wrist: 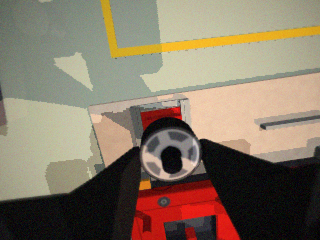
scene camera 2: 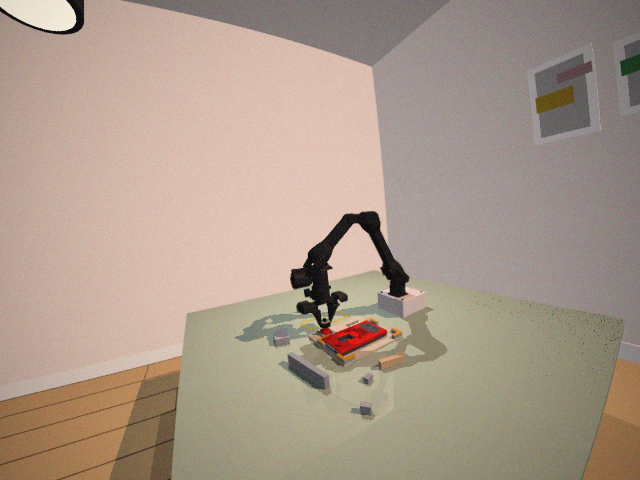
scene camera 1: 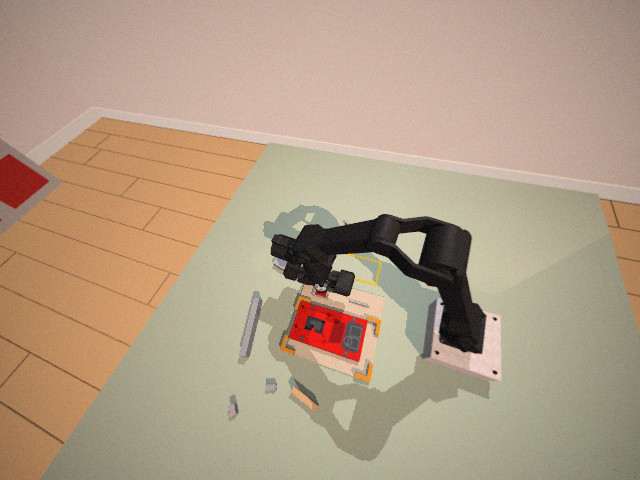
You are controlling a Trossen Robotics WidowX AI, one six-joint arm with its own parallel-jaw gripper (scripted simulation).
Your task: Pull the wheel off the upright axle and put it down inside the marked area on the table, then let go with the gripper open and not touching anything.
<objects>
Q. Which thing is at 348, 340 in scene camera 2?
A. A red plate.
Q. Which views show my gripper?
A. The wrist view, scene camera 2 and scene camera 1: all of them.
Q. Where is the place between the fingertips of my gripper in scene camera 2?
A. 325, 323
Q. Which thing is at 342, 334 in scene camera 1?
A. A red plate.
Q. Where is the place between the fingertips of my gripper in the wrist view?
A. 169, 148
</objects>
